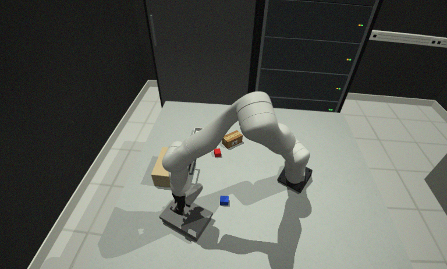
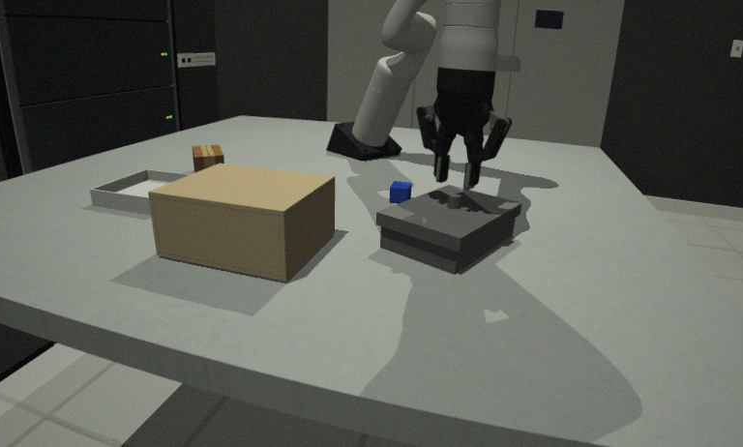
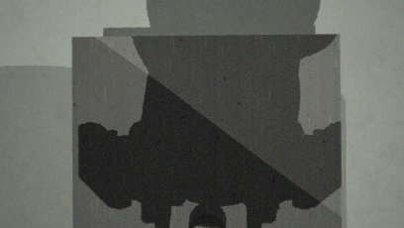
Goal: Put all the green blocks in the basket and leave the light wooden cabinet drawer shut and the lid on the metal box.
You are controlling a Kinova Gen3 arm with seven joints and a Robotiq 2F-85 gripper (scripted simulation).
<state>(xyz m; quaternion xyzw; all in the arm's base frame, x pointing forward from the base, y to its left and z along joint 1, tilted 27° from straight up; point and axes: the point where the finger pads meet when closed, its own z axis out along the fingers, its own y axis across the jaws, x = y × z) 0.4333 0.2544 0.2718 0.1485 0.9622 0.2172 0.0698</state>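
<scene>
The lid lies 60 mm below my hand. The rest, counted from my hand: light wooden cabinet 240 mm to the right, 150 mm ahead, 60 mm below; cabinet drawer 240 mm to the right, 140 mm ahead, 60 mm below; red block 430 mm to the right, 90 mm below, 30 mm behind.
</scene>
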